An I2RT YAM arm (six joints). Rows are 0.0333 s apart.
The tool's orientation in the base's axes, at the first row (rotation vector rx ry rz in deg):
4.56 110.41 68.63
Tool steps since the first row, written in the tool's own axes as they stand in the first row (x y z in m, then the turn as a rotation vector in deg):
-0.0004 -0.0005 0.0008 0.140 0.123 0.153
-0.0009 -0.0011 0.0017 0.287 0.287 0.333
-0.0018 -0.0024 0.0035 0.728 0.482 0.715
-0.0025 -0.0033 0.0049 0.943 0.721 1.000
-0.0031 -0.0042 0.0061 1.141 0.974 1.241
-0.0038 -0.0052 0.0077 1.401 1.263 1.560
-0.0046 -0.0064 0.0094 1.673 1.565 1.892
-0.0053 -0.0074 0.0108 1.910 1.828 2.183
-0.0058 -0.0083 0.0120 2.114 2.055 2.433
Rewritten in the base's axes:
0.0010 0.0001 -0.0003 -0.029 0.238 -0.021
0.0021 0.0002 -0.0006 -0.060 0.521 -0.021
0.0044 0.0004 -0.0014 -0.152 1.097 -0.216
0.0061 0.0006 -0.0019 -0.181 1.526 -0.220
0.0076 0.0007 -0.0024 -0.234 1.923 -0.194
0.0095 0.0009 -0.0030 -0.287 2.423 -0.194
0.0116 0.0011 -0.0038 -0.343 2.945 -0.194
0.0134 0.0013 -0.0044 -0.390 3.401 -0.194
0.0148 0.0014 -0.0050 -0.432 3.793 -0.194

